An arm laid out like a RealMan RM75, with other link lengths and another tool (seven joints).
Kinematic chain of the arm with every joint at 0, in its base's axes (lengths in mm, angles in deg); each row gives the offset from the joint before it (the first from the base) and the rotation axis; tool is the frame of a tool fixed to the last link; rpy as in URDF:
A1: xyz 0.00 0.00 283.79 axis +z
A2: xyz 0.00 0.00 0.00 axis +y
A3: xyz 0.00 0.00 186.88 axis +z
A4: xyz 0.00 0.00 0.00 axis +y
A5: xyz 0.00 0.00 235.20 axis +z
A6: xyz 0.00 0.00 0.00 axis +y
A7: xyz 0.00 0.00 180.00 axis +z
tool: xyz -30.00 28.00 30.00 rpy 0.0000 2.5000 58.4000
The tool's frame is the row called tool.
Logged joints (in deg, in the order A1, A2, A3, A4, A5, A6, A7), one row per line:
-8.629 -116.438 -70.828 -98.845 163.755 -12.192 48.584
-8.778 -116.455 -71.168 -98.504 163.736 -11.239 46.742
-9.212 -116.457 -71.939 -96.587 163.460 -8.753 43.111
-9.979 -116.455 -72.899 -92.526 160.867 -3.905 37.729
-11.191 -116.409 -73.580 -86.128 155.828 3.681 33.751
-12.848 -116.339 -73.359 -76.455 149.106 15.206 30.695
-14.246 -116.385 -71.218 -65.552 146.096 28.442 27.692
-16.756 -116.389 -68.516 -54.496 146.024 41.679 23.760
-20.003 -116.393 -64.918 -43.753 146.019 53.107 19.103
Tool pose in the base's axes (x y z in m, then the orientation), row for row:
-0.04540 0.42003 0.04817 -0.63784 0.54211 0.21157 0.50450
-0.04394 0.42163 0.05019 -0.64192 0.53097 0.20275 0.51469
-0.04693 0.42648 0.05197 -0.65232 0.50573 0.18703 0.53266
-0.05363 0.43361 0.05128 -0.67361 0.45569 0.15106 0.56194
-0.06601 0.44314 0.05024 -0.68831 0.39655 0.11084 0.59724
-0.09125 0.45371 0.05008 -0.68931 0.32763 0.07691 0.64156
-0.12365 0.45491 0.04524 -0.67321 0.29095 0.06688 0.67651
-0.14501 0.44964 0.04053 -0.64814 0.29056 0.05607 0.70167
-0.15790 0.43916 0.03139 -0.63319 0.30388 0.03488 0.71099
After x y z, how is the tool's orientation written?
As a quaternion, x y z w.
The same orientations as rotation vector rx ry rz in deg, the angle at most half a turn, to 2 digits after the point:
-88.21 74.97 29.26
-88.38 73.11 27.92
-89.12 69.10 25.55
-90.90 61.49 20.38
-91.53 52.73 14.74
-90.03 42.79 10.04
-86.71 37.48 8.61
-82.67 37.06 7.15
-80.47 38.62 4.43

